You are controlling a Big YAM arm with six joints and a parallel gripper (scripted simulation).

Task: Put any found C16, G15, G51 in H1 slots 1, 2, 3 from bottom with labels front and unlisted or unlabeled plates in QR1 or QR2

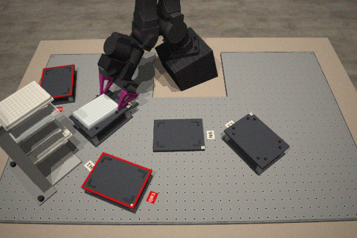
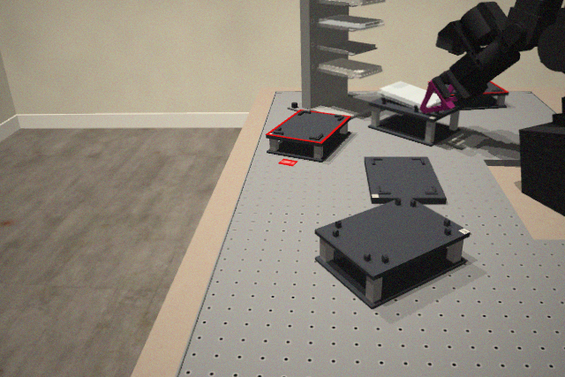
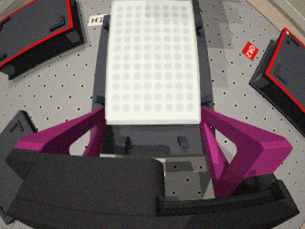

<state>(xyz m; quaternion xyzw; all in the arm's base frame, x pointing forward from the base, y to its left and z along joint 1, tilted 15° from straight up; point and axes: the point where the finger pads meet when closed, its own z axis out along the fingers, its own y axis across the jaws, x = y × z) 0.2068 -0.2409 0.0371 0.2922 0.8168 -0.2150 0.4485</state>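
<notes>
The regrip nest is 4 cm ahead of my hand, 3 cm to the right of it and 2 cm below it. Round my hand: flat nest N6 (10 cm ahead, 22 cm to the left, 6 cm below); quarantine nest QR2 (13 cm behind, 23 cm to the right, 4 cm below); quarantine nest QR1 (26 cm ahead, 5 cm to the left, 4 cm below).
</notes>
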